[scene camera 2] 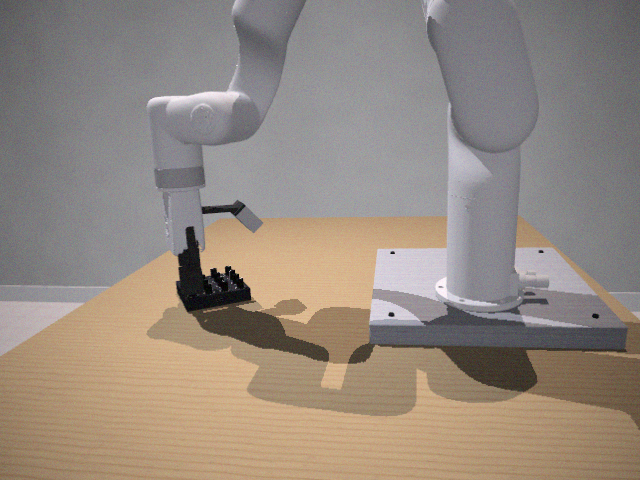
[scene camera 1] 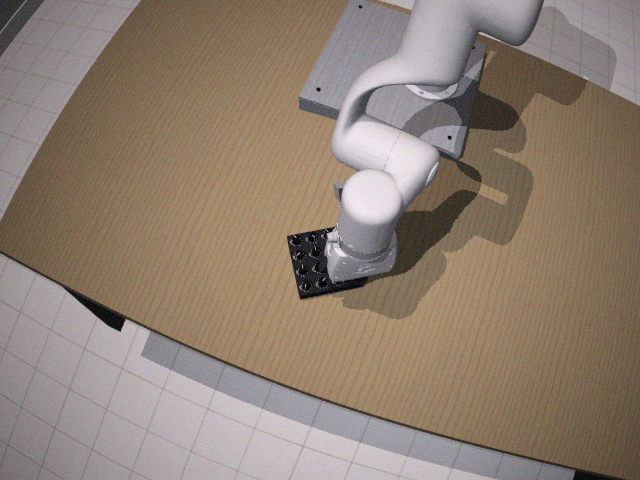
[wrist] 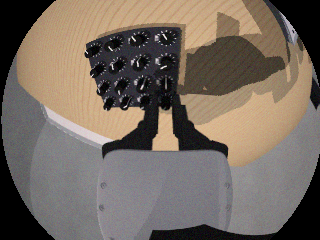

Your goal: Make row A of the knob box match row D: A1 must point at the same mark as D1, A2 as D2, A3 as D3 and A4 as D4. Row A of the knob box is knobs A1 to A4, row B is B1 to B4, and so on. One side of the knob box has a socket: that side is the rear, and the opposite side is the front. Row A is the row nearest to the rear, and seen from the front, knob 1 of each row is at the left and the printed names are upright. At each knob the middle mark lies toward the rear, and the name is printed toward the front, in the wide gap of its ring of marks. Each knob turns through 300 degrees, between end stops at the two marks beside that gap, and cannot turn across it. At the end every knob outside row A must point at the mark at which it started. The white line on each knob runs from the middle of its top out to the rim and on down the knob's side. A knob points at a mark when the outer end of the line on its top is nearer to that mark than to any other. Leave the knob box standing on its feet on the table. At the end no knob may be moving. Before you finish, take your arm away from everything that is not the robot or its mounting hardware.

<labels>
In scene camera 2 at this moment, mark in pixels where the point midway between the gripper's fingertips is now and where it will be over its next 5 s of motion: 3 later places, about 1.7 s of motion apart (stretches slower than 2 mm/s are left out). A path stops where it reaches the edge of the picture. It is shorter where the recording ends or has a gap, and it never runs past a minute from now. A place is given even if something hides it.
My gripper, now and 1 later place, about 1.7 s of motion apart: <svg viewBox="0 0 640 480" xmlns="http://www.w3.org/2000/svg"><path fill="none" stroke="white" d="M192 291L183 210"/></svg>
</labels>
